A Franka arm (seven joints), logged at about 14 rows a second.
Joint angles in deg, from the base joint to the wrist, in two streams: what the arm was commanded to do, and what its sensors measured. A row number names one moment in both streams.
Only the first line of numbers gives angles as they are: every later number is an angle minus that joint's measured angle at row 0.
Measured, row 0: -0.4, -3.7, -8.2, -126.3, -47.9, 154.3, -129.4
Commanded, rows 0 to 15: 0.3, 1.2, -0.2, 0.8, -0.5, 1.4, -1.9; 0.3, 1.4, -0.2, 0.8, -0.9, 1.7, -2.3; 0.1, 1.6, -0.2, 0.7, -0.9, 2.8, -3.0; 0.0, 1.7, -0.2, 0.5, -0.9, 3.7, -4.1; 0.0, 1.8, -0.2, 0.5, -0.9, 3.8, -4.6; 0.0, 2.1, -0.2, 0.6, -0.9, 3.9, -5.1; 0.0, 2.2, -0.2, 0.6, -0.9, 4.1, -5.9; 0.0, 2.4, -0.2, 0.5, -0.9, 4.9, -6.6; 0.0, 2.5, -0.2, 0.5, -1.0, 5.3, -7.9; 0.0, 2.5, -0.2, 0.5, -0.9, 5.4, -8.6; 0.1, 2.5, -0.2, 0.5, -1.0, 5.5, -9.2; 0.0, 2.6, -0.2, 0.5, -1.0, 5.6, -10.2; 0.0, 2.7, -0.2, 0.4, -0.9, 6.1, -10.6; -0.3, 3.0, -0.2, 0.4, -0.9, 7.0, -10.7; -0.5, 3.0, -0.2, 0.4, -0.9, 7.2, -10.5; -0.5, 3.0, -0.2, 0.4, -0.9, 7.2, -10.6
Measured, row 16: 0.0, 2.5, -0.1, 0.0, -0.4, 5.6, -9.6
